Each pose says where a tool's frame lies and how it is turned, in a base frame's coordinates. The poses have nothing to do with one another.
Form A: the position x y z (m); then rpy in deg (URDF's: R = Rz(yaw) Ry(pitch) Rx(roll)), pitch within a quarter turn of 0, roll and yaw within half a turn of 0.
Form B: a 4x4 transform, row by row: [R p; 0 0 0 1], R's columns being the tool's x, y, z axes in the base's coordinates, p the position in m. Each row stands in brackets. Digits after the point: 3 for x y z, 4 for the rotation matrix.
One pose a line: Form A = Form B
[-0.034 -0.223 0.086 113.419 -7.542 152.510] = [[-0.8794 0.2903 0.3773 -0.034], [0.4576 0.2970 0.8381 -0.223], [0.1313 0.9097 -0.3940 0.086], [0 0 0 1]]
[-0.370 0.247 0.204 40.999 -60.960 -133.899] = [[-0.3366 0.9415 -0.0152 -0.370], [-0.3498 -0.1100 0.9304 0.247], [0.8743 0.3185 0.3664 0.204], [0 0 0 1]]
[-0.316 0.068 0.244 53.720 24.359 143.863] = [[-0.7357 -0.6175 0.2783 -0.316], [0.5372 -0.2818 0.7950 0.068], [-0.4125 0.7344 0.5391 0.244], [0 0 0 1]]
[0.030 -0.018 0.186 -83.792 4.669 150.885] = [[-0.8707 0.0181 -0.4914 0.030], [0.4849 -0.1338 -0.8642 -0.018], [-0.0814 -0.9908 0.1078 0.186], [0 0 0 1]]
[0.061 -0.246 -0.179 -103.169 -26.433 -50.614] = [[0.5682 0.0990 0.8169 0.061], [-0.6921 -0.4796 0.5395 -0.246], [0.4452 -0.8719 -0.2040 -0.179], [0 0 0 1]]
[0.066 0.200 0.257 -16.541 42.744 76.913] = [[0.1663 -0.9775 -0.1300 0.066], [0.7153 0.0288 0.6982 0.200], [-0.6787 -0.2091 0.7040 0.257], [0 0 0 1]]
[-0.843 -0.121 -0.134 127.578 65.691 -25.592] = [[0.3713 0.3880 -0.8436 -0.843], [-0.1778 -0.8620 -0.4747 -0.121], [-0.9113 0.3262 -0.2510 -0.134], [0 0 0 1]]
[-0.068 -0.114 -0.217 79.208 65.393 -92.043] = [[-0.0148 0.1553 -0.9878 -0.068], [-0.4161 -0.8992 -0.1351 -0.114], [-0.9092 0.4090 0.0780 -0.217], [0 0 0 1]]
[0.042 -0.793 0.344 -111.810 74.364 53.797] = [[0.1592 -0.2283 -0.9605 0.042], [0.2175 -0.9409 0.2597 -0.793], [-0.9630 -0.2502 -0.1001 0.344], [0 0 0 1]]
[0.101 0.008 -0.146 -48.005 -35.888 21.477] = [[0.7539 0.1605 -0.6371 0.101], [0.2966 0.7821 0.5480 0.008], [0.5862 -0.6021 0.5421 -0.146], [0 0 0 1]]
